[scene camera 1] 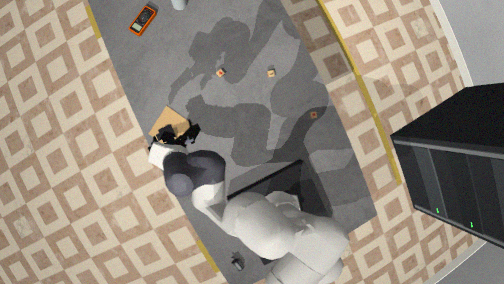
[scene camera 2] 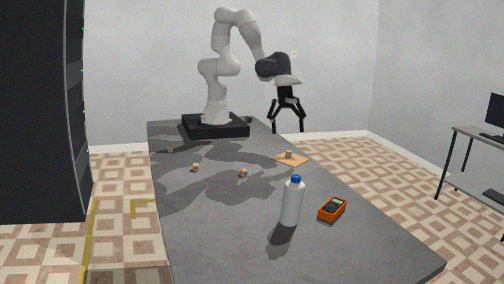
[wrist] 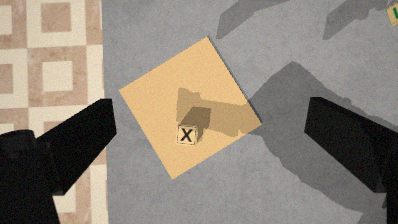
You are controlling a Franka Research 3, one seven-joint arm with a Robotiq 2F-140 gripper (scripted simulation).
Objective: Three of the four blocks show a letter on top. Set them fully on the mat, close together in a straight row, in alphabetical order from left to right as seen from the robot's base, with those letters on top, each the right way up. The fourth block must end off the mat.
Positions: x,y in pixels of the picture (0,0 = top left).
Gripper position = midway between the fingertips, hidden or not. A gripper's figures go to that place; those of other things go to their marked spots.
Scene:
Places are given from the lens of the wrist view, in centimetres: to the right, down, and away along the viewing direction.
my gripper (wrist: 210,115): 1, 0, 15
tan mat (wrist: 194,87): -1, -3, 28

